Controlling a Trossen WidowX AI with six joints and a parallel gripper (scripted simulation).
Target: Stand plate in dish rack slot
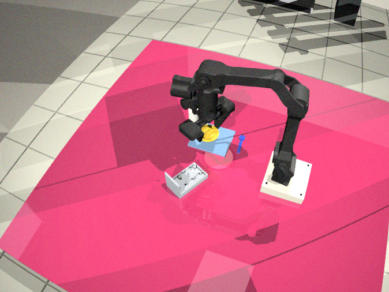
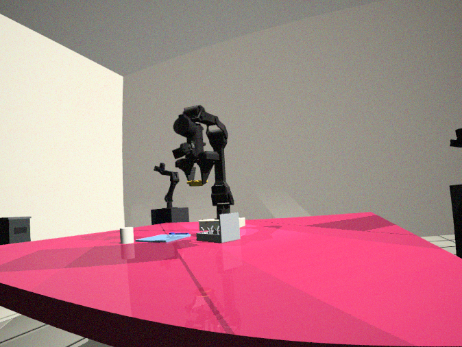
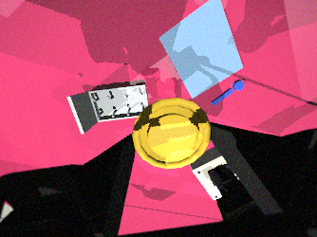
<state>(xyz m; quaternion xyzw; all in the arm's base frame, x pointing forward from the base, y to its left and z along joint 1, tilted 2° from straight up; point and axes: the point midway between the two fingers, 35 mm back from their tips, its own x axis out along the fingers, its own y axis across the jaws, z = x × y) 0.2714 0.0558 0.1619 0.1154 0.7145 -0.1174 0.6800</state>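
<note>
Right now the grey dish rack is 16 cm below my gripper tip, 9 cm to the left of it and 3 cm ahead of it. Also, from my gripper tip: blue spoon: 18 cm below, 16 cm to the right, 6 cm behind; then light blue mat: 18 cm below, 13 cm to the right, 4 cm ahead; then yellow plate: 1 cm above.
</note>
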